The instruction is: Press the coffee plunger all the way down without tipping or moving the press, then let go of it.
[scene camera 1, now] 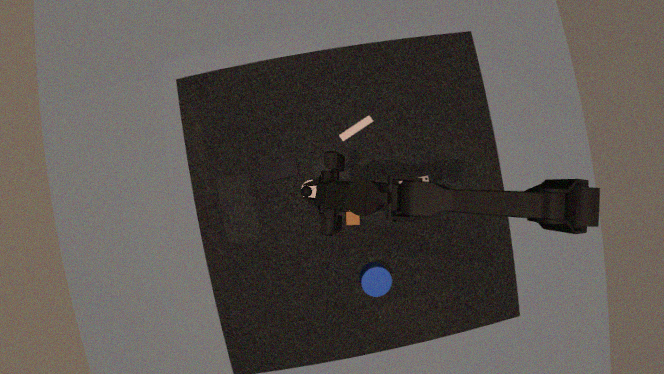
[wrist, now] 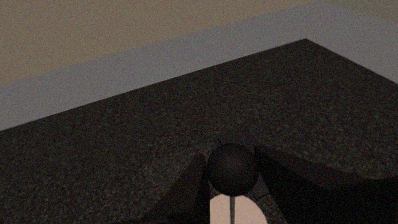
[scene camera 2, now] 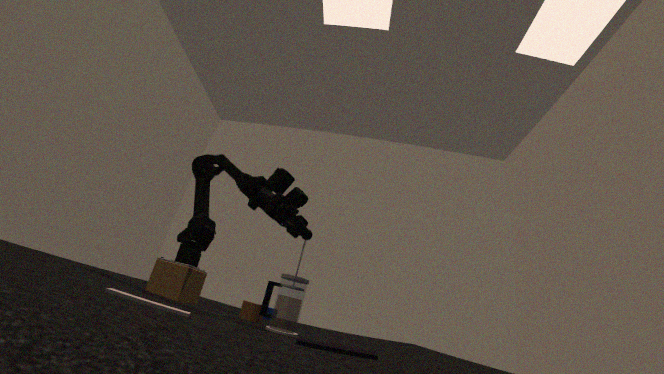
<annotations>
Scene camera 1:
my gripper
blue disc
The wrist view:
my gripper
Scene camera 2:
my gripper
coffee press
</annotations>
